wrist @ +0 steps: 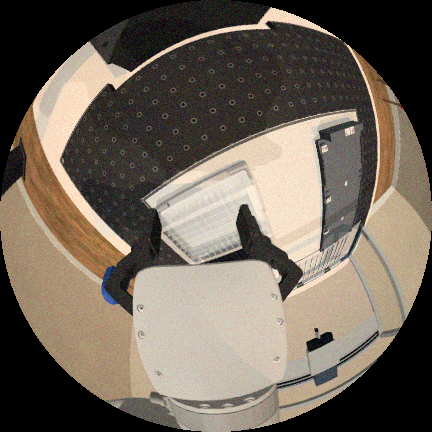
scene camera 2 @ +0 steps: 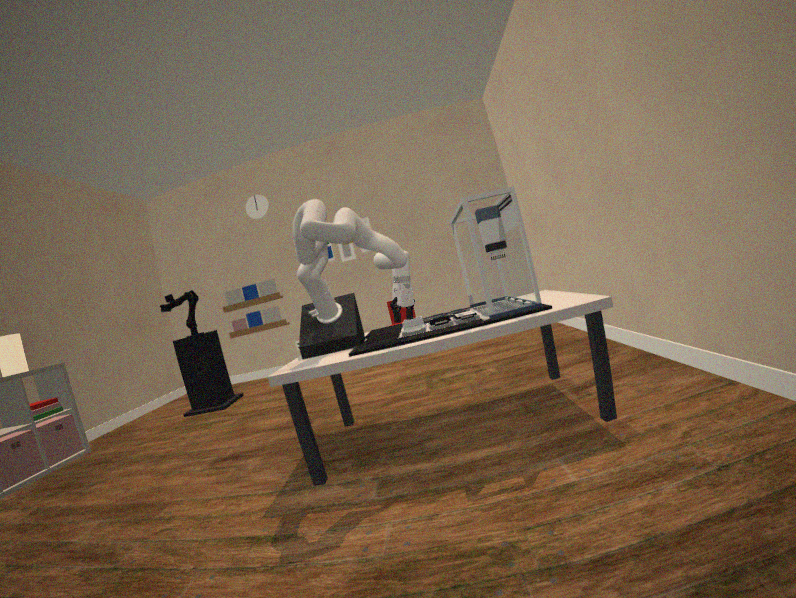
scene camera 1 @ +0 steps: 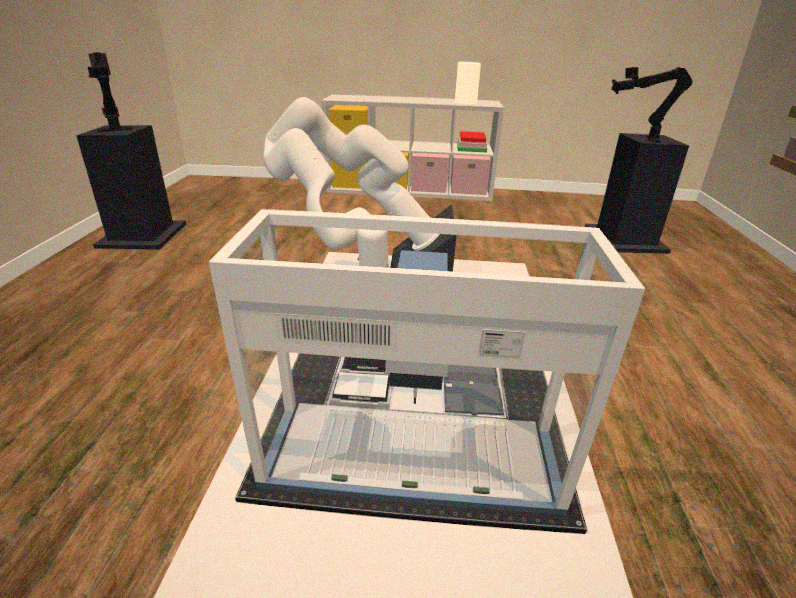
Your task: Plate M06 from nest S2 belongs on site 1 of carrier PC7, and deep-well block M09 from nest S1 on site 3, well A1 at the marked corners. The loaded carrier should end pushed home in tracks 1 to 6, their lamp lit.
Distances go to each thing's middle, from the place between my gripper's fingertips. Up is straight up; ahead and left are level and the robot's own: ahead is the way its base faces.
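Labels:
There's the clear well plate point(wrist: 201, 226), and my hand is 4 cm short of it and 2 cm above it. Going by their middles, that plate is the nearest to my hand of the things named here. As for the grey carrier point(wrist: 340, 150), it's 17 cm ahead of my hand, 24 cm to the left of it and 4 cm below it.

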